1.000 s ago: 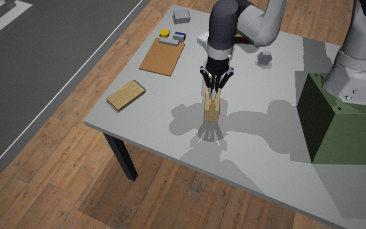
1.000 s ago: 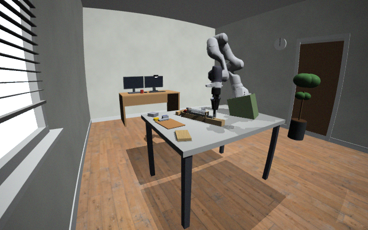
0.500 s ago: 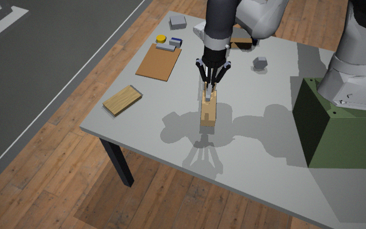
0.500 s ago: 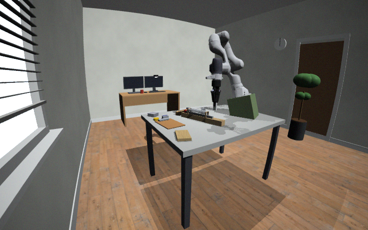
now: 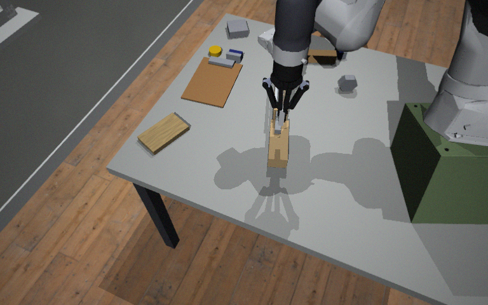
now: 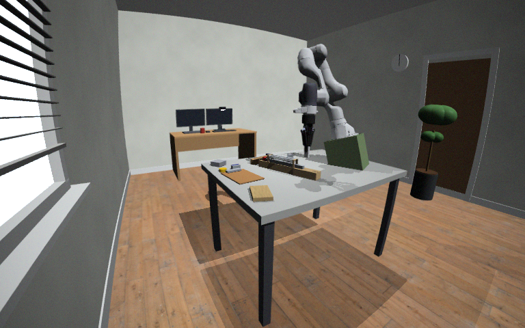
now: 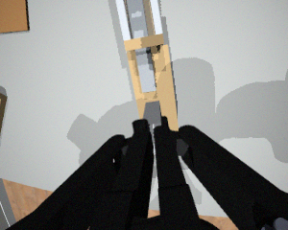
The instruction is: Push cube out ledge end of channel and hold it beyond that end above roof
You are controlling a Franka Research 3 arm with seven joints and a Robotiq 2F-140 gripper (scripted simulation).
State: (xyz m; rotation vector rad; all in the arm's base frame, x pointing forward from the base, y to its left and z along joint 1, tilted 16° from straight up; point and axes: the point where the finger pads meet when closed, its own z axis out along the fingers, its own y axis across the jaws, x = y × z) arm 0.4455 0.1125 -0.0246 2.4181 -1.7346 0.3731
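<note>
Right now my hand is 100 mm short of the red cube, 310 mm to the left of it and 100 mm above it. Also, from my hand: wooden channel: 60 mm ahead, 170 mm to the right, 100 mm below; grey polyhedron: 140 mm behind, 350 mm to the right, 120 mm below; wooden plank: 370 mm ahead, 110 mm to the left, 140 mm below.
</note>
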